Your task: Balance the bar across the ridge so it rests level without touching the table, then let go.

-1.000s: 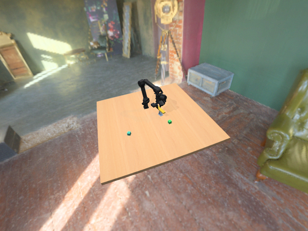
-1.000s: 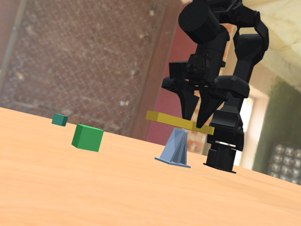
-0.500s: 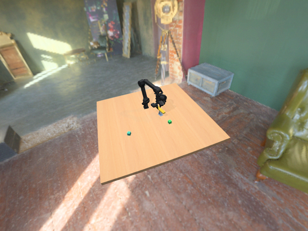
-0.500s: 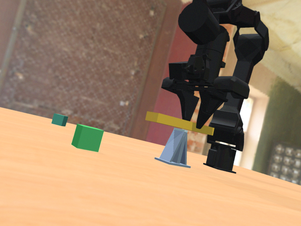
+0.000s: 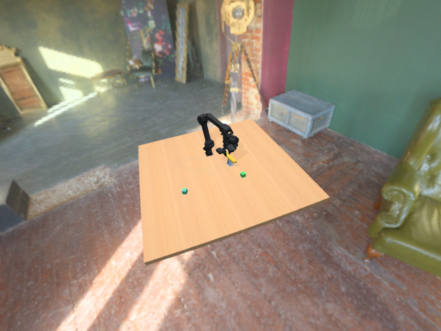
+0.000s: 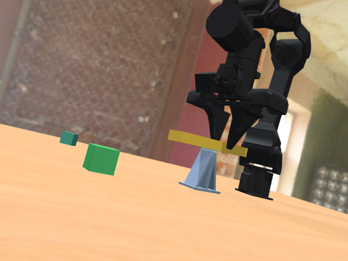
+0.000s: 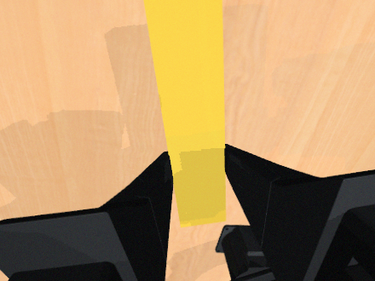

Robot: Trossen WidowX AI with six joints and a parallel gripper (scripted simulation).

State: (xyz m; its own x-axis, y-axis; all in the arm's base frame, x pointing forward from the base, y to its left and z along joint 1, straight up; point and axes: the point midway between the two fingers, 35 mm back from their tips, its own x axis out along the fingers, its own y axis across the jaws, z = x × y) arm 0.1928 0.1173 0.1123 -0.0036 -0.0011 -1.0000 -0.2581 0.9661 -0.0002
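My gripper tip is 30 mm short of the yellow bar and 10 mm to the right of it. Also, from my gripper tip: teal cube (430 mm to the right, 210 mm ahead, 60 mm below).
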